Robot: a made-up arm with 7 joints.
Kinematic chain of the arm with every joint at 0, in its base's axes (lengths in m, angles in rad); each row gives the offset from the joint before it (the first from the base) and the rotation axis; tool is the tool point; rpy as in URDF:
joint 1: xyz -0.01 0 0.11 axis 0.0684 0.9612 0.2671
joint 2: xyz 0 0.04 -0.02 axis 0.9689 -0.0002 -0.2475
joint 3: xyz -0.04 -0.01 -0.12 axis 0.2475 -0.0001 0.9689
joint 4: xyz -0.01 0.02 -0.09 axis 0.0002 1 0
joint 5: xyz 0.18 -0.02 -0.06 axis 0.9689 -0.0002 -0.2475
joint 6: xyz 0.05 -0.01 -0.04 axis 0.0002 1 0
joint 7: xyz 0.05 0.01 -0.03 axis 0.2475 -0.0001 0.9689
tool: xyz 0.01 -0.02 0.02 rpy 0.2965 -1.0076 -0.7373
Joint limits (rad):
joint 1: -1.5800..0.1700
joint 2: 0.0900..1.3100
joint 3: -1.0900..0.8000
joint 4: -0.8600..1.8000
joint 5: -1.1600..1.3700
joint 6: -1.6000..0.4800
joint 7: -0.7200..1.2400
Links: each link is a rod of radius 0.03 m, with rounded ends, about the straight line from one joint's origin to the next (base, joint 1, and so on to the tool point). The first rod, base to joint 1, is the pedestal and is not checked.
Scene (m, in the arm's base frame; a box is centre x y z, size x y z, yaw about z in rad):
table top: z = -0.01
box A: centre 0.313 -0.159 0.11 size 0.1 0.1 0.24 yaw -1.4
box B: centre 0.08 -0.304 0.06 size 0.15 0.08 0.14 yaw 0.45
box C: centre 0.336 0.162 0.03 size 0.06 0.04 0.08 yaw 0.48
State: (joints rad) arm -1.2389 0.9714 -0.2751 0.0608 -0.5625 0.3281 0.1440
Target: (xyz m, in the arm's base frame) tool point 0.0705 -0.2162 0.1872
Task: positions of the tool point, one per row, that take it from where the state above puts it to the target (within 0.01 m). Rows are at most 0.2 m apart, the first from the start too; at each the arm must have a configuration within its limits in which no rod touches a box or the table.
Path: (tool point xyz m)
1: 0.3155 0.0318 0.3272
2: 0.1621 0.0217 0.3829
3: 0.0177 0.0137 0.3530
4: 0.0971 -0.0280 0.3562
5: 0.1515 -0.0980 0.3267
6: 0.1651 -0.1797 0.2718
7: 0.1195 -0.2062 0.2291
8: 0.0705 -0.2162 0.1872

